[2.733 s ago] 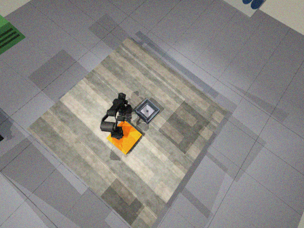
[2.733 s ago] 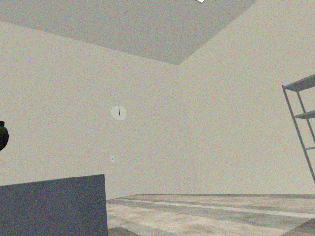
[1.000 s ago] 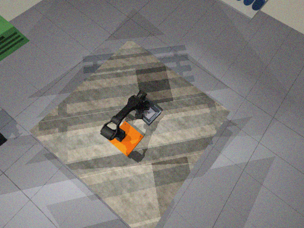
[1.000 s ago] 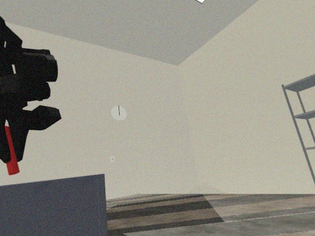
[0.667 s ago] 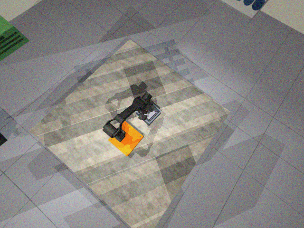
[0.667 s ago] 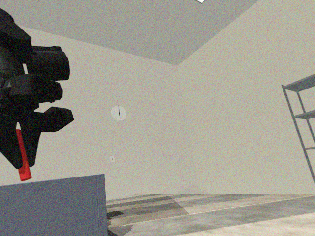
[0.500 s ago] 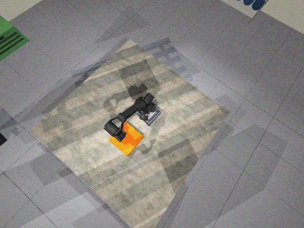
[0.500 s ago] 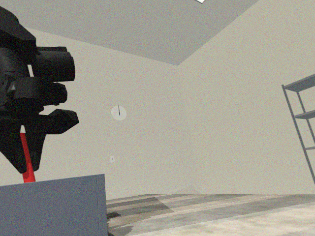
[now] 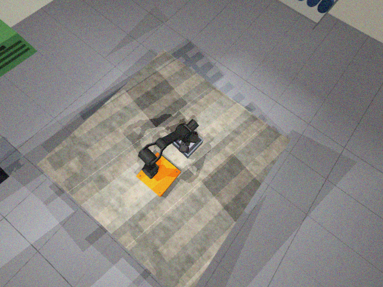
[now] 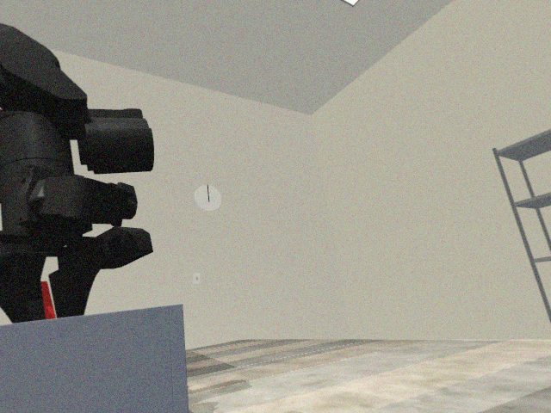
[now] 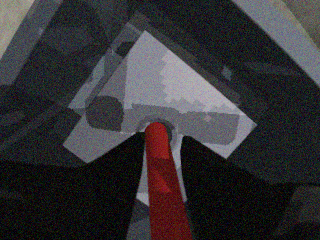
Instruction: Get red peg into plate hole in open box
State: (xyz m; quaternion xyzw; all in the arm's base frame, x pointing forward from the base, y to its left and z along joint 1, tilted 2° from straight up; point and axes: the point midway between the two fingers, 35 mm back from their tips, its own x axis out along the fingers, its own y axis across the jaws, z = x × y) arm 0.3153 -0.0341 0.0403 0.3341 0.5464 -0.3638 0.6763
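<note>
The red peg lies 10 mm to the left of my gripper tip and 10 mm above it. The rest, counted from my gripper tip: grey box 50 mm below; pale plate 30 mm below.
</note>
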